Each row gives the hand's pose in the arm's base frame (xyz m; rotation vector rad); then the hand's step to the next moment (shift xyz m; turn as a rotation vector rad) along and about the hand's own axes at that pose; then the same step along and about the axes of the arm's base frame.
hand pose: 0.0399 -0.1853 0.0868 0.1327 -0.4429 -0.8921
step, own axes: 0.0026 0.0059 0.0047 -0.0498 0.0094 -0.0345
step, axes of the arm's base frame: 0.0037 0.0020 0.0068 -0.0056 0.0421 -0.0442
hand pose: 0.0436 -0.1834 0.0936 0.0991 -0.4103 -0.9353
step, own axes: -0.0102 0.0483 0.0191 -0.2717 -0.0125 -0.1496
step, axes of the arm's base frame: 0.0241 0.0387 0.0270 -0.0940 0.1955 -0.2220
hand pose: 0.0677 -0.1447 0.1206 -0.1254 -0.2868 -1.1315
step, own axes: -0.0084 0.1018 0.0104 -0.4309 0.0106 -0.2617
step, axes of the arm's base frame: 0.0871 0.0529 0.0122 -0.1175 0.3170 -0.3741
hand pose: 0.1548 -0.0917 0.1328 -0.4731 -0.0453 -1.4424
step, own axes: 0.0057 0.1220 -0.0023 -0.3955 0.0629 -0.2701
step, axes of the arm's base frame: 0.1170 0.0003 -0.0350 -0.0645 0.2837 -0.3856
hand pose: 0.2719 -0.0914 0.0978 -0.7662 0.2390 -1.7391
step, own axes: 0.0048 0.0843 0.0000 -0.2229 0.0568 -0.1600
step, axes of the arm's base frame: 0.0658 -0.0311 -0.0427 -0.0242 0.1514 -0.2345
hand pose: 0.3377 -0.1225 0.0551 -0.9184 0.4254 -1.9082
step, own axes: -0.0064 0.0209 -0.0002 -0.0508 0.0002 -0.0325
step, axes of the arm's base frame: 0.0142 -0.0048 -0.0159 -0.0102 0.0411 -0.0429
